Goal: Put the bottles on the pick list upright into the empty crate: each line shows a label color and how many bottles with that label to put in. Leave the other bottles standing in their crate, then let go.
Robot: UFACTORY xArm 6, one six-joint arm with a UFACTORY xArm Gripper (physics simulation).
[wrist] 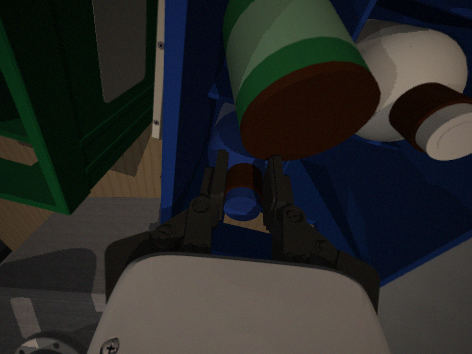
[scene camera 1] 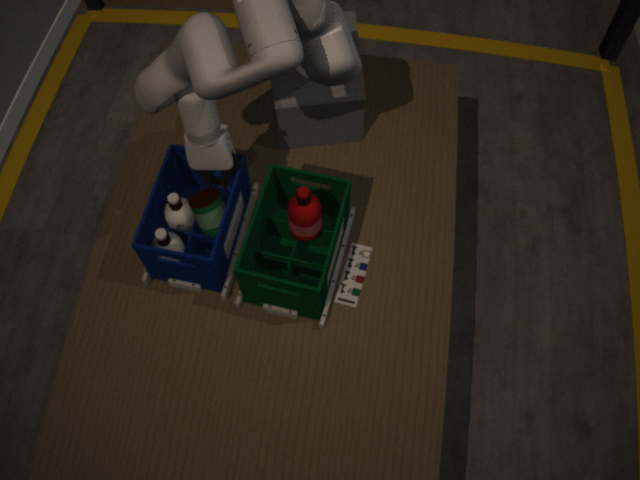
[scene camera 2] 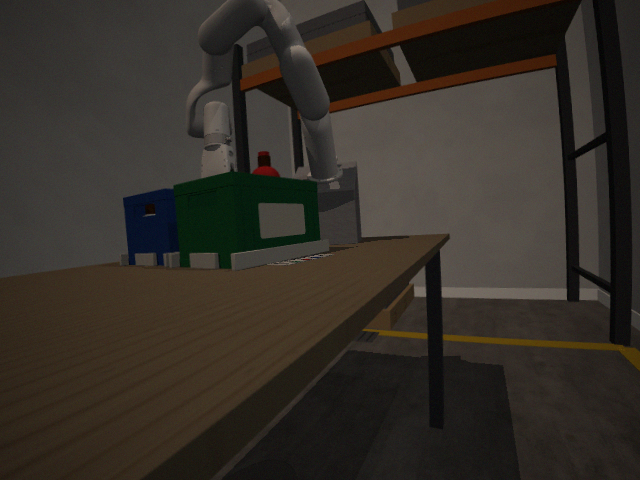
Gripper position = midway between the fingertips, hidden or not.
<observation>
In view: my gripper (scene camera 1: 218, 184), a red bottle (scene camera 1: 304, 211), a green bottle (scene camera 1: 207, 205) and a blue bottle (wrist: 243, 195).
The green bottle shows as well in the wrist view (wrist: 300, 86). My gripper shows as well in the wrist view (wrist: 246, 167). The wrist view misses the red bottle: it is out of frame.
</observation>
